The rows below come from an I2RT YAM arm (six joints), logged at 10 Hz.
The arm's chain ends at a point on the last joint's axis. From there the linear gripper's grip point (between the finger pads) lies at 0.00 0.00 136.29 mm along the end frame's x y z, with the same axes.
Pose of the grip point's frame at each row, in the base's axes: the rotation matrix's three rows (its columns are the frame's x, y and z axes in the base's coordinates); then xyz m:
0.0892 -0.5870 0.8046; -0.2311 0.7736 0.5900; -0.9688 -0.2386 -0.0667; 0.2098 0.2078 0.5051
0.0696 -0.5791 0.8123; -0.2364 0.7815 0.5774; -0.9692 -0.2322 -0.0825; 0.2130 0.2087 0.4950
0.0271 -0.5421 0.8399; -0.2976 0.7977 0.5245; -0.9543 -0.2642 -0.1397; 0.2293 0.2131 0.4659
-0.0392 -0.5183 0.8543; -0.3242 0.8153 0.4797; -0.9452 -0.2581 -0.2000; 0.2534 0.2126 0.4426
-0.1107 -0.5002 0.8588; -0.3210 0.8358 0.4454; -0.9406 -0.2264 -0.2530; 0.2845 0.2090 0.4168
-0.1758 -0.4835 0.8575; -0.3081 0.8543 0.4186; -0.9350 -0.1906 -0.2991; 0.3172 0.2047 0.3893
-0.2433 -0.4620 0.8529; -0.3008 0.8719 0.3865; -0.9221 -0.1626 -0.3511; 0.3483 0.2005 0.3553
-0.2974 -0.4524 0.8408; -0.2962 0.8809 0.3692; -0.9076 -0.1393 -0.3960; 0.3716 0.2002 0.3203
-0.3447 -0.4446 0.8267; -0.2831 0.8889 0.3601; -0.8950 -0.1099 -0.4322; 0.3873 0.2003 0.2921
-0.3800 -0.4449 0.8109; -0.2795 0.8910 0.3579; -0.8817 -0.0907 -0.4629; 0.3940 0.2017 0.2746
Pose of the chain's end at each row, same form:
0.0892 -0.5870 0.8046; -0.2311 0.7736 0.5900; -0.9688 -0.2386 -0.0667; 0.1001 0.1274 0.5142
0.0696 -0.5791 0.8123; -0.2364 0.7815 0.5774; -0.9692 -0.2322 -0.0825; 0.1023 0.1300 0.5062
0.0271 -0.5421 0.8399; -0.2976 0.7977 0.5245; -0.9543 -0.2642 -0.1397; 0.1148 0.1416 0.4849
-0.0392 -0.5183 0.8543; -0.3242 0.8153 0.4797; -0.9452 -0.2581 -0.2000; 0.1370 0.1472 0.4699
-0.1107 -0.5002 0.8588; -0.3210 0.8358 0.4454; -0.9406 -0.2264 -0.2530; 0.1675 0.1483 0.4513
-0.1758 -0.4835 0.8575; -0.3081 0.8543 0.4186; -0.9350 -0.1906 -0.2991; 0.2003 0.1476 0.4301
-0.2433 -0.4620 0.8529; -0.3008 0.8719 0.3865; -0.9221 -0.1626 -0.3511; 0.2321 0.1478 0.4032
-0.2974 -0.4524 0.8408; -0.2962 0.8809 0.3692; -0.9076 -0.1393 -0.3960; 0.2570 0.1499 0.3743
-0.3447 -0.4446 0.8267; -0.2831 0.8889 0.3601; -0.8950 -0.1099 -0.4322; 0.2746 0.1512 0.3510
-0.3800 -0.4449 0.8109; -0.2795 0.8910 0.3579; -0.8817 -0.0907 -0.4629; 0.2835 0.1529 0.3377

